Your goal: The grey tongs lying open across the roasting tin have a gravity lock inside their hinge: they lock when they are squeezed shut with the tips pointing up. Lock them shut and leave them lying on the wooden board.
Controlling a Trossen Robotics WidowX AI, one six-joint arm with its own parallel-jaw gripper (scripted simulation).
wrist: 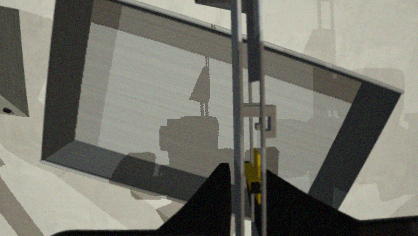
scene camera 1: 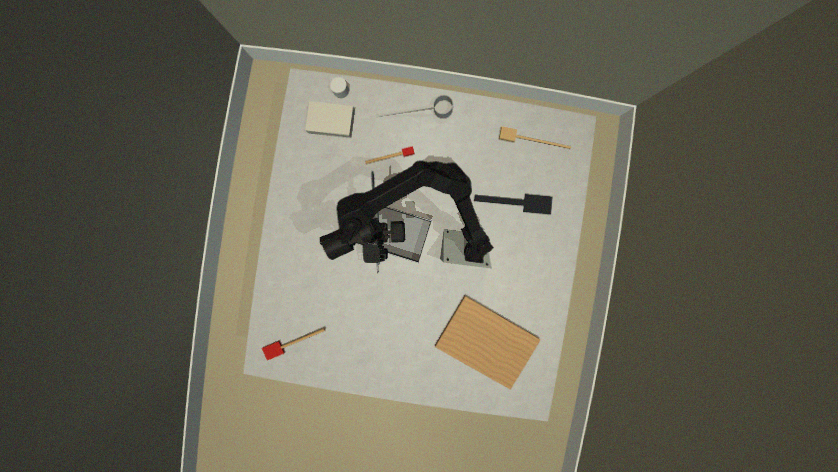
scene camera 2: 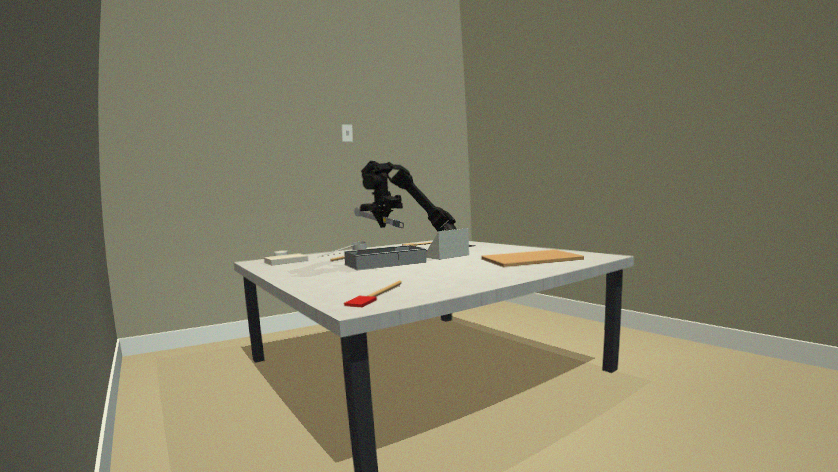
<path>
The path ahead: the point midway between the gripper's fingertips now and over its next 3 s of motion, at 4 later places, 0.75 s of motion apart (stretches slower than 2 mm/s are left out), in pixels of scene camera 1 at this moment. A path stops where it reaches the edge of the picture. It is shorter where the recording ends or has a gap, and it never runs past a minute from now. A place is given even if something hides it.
My gripper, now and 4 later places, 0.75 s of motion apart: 378,233; 376,258; 385,302; 403,329; 432,352
</path>
